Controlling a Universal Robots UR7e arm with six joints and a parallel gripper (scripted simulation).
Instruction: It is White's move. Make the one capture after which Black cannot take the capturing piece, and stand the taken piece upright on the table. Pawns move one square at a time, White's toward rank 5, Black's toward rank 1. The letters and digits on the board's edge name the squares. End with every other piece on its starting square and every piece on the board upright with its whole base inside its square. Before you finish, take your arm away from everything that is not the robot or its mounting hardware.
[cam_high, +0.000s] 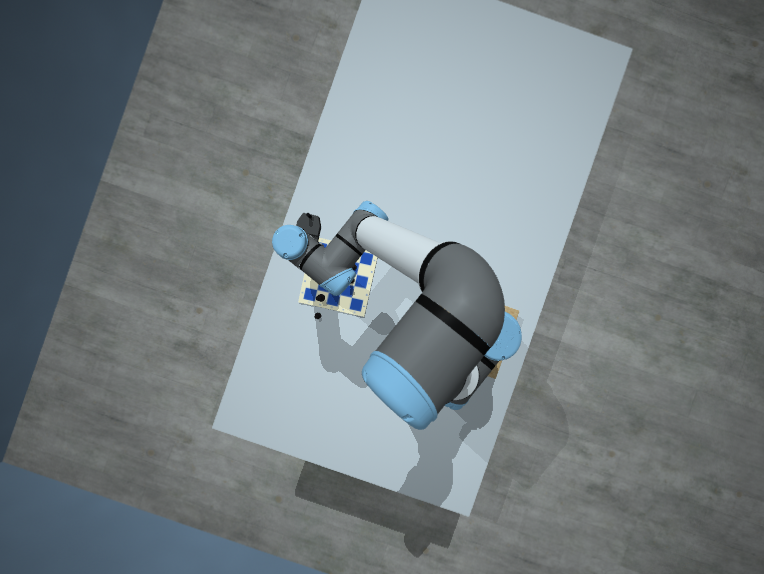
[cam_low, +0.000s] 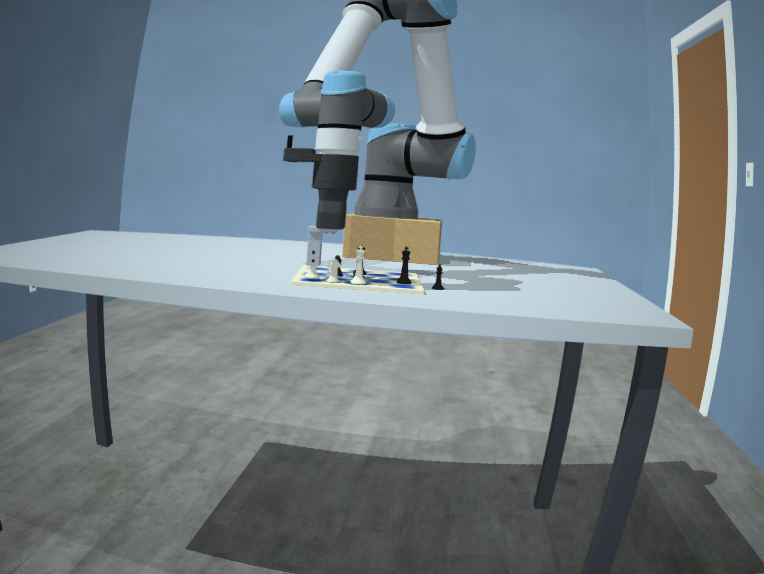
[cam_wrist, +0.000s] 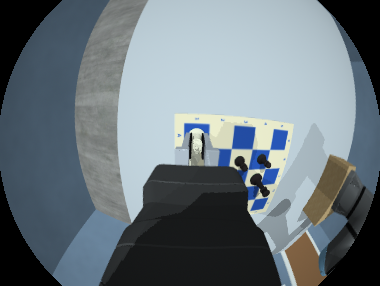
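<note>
Now: hand 1 cm above the white pawn-like piece. Also, from my hand: tall black piece: 14 cm to the left, 8 cm behind, 1 cm below.
</note>
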